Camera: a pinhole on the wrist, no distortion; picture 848 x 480 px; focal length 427.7 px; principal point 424.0 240.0 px. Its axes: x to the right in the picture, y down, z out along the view. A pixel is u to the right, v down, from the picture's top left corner.
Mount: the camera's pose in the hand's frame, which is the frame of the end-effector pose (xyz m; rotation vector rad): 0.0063 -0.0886 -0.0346 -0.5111 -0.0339 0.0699
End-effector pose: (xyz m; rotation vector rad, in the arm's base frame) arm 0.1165 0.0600 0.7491 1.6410 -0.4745 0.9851
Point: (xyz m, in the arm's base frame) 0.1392 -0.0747 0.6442
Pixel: 199 158
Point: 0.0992 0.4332 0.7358
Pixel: behind the camera
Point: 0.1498 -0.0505 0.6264
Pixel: 141 105
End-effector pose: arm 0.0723 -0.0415 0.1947 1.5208 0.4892 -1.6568
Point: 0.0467 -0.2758 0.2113
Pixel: 518 338
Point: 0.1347 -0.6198 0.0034
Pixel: 738 373
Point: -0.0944 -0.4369 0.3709
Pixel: 392 223
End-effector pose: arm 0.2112 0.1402 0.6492 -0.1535 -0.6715 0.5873
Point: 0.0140 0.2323 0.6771
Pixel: 359 446
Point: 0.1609 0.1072 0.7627
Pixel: 454 147
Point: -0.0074 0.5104 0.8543
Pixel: 614 431
